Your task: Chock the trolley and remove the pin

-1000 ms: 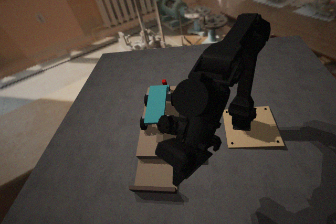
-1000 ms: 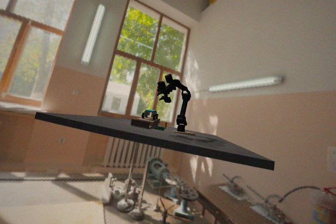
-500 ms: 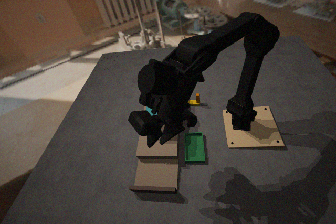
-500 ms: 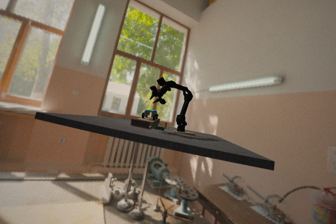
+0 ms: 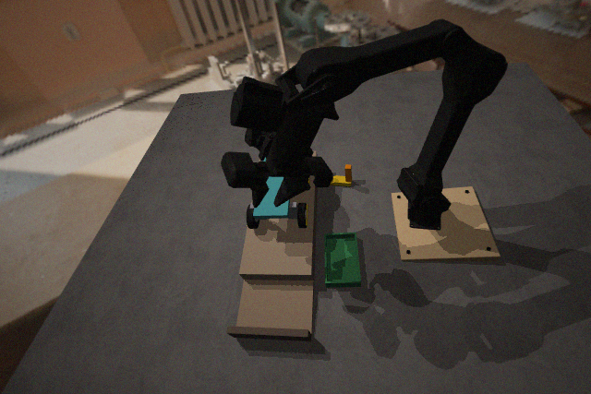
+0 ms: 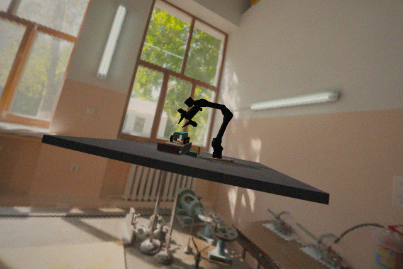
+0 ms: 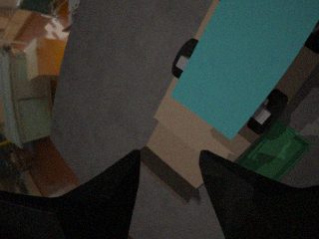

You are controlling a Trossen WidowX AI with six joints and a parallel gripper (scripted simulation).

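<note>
Right now my gripper tip is 80 mm past the yellow chock, 250 mm to the left of it and 180 mm above it. Round my gripper tip: lower ramp piece: 10 mm behind, 100 mm to the left, 210 mm below; then red-headed stop pin: 30 mm ahead, 220 mm to the right, 70 mm below; then trolley: 30 mm ahead, 100 mm to the right, 90 mm below.
</note>
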